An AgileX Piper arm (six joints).
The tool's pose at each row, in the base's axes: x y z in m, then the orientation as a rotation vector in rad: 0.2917, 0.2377, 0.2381, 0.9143, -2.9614, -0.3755; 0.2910, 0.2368, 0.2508, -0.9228, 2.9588, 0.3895; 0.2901, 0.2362, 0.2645, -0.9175, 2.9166, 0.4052; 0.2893, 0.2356, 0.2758, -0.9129, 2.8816, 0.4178; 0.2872, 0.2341, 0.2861, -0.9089, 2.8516, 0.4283; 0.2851, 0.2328, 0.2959, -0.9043, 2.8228, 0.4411; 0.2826, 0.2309, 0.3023, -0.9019, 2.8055, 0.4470; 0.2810, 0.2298, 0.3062, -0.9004, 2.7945, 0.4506; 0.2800, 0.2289, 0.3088, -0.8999, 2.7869, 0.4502; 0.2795, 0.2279, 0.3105, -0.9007, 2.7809, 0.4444; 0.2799, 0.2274, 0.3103, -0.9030, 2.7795, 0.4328; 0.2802, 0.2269, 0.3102, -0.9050, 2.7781, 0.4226; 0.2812, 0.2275, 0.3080, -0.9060, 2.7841, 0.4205; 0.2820, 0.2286, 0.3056, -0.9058, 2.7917, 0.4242; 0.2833, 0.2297, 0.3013, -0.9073, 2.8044, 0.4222
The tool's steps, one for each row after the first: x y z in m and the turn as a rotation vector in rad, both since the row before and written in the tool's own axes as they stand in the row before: 0.0004, 0.0026, -0.0125, 0.0023, -0.0375, -0.0102; -0.0002, 0.0032, -0.0134, -0.0014, -0.0409, -0.0096; -0.0005, 0.0026, -0.0110, -0.0012, -0.0339, -0.0080; 0.0008, 0.0024, -0.0103, -0.0010, -0.0290, -0.0068; 0.0005, 0.0025, -0.0098, -0.0028, -0.0283, -0.0060; 0.0016, 0.0015, -0.0068, -0.0007, -0.0167, -0.0039; 0.0009, 0.0010, -0.0041, -0.0004, -0.0106, -0.0025; 0.0006, 0.0005, -0.0028, 0.0016, -0.0069, -0.0023; 0.0005, -0.0001, -0.0020, 0.0048, -0.0046, -0.0030; 0.0000, -0.0007, 0.0001, 0.0077, 0.0005, -0.0028; 0.0001, -0.0006, 0.0000, 0.0068, 0.0003, -0.0025; -0.0005, -0.0006, 0.0024, 0.0002, 0.0059, 0.0012; -0.0006, -0.0001, 0.0027, -0.0038, 0.0064, 0.0029; -0.0006, -0.0008, 0.0045, -0.0011, 0.0120, 0.0032
